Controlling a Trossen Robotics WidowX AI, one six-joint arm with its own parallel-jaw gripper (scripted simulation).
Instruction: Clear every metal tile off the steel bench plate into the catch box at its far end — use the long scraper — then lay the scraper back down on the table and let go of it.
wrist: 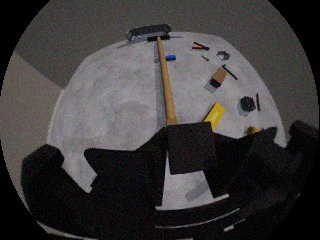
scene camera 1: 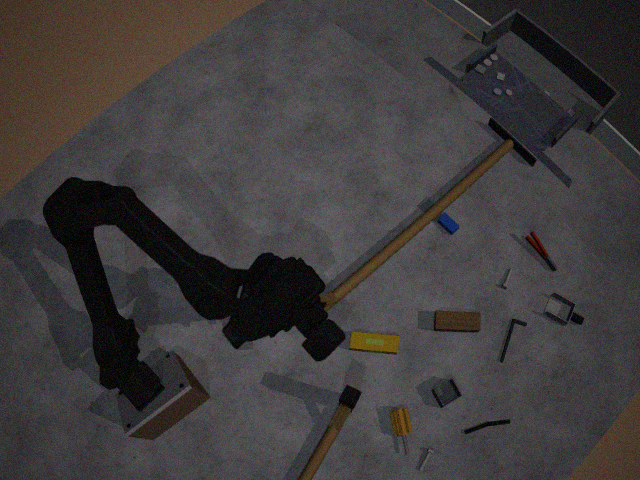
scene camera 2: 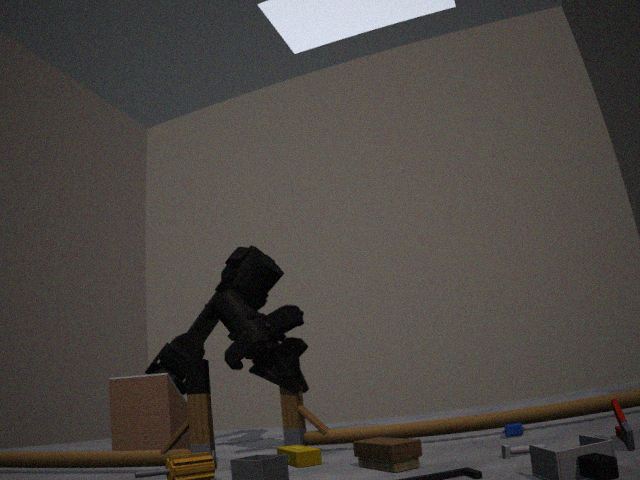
My gripper shows in the wrist view, in scene camera 1 [318, 298] and in scene camera 2. One and the same spot on my gripper: [wrist: 129, 183] is [scene camera 2: 287, 350].
